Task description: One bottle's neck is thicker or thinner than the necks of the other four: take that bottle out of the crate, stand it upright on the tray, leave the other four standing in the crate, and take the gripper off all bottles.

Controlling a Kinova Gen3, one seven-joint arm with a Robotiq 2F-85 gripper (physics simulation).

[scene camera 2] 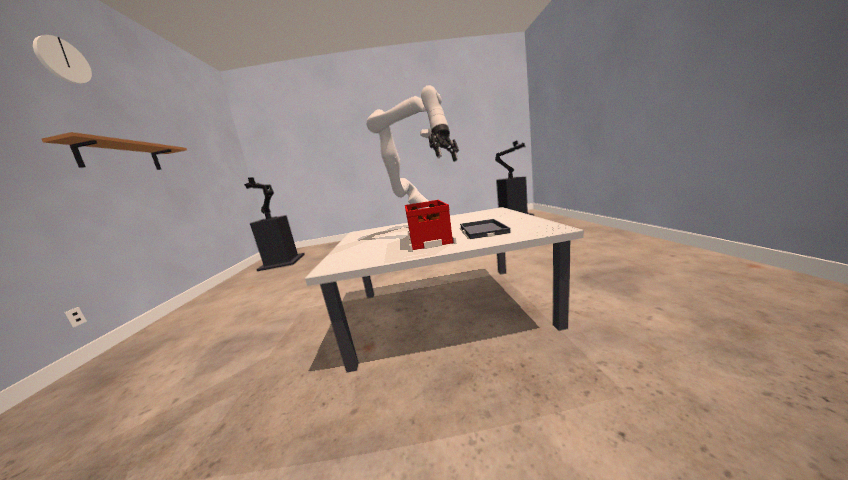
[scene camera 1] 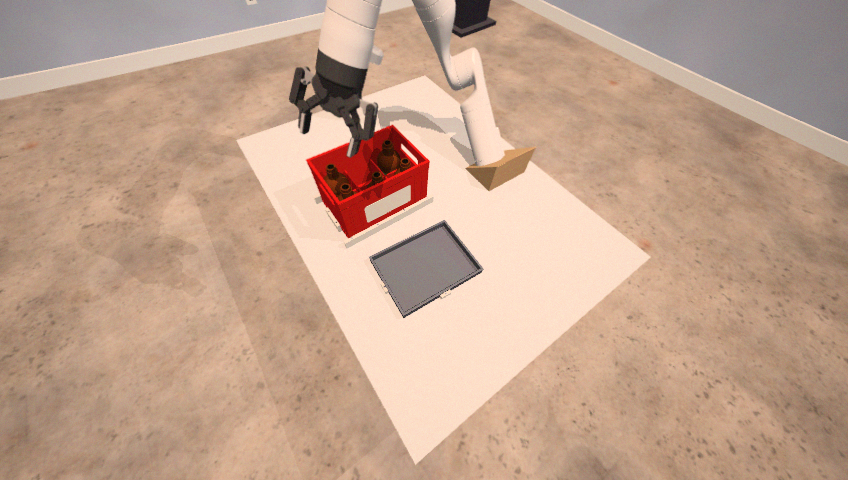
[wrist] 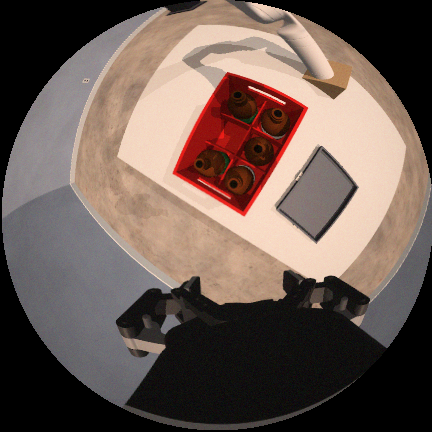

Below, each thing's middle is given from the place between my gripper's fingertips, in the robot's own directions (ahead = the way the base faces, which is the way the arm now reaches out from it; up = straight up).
Labels:
The red plastic crate (scene camera 1: 358,166) lies 13 cm behind my hand, 11 cm to the right of it and 28 cm below it. The rest, counted from my hand: dark grey tray (scene camera 1: 421,268): 11 cm behind, 17 cm to the left, 35 cm below.

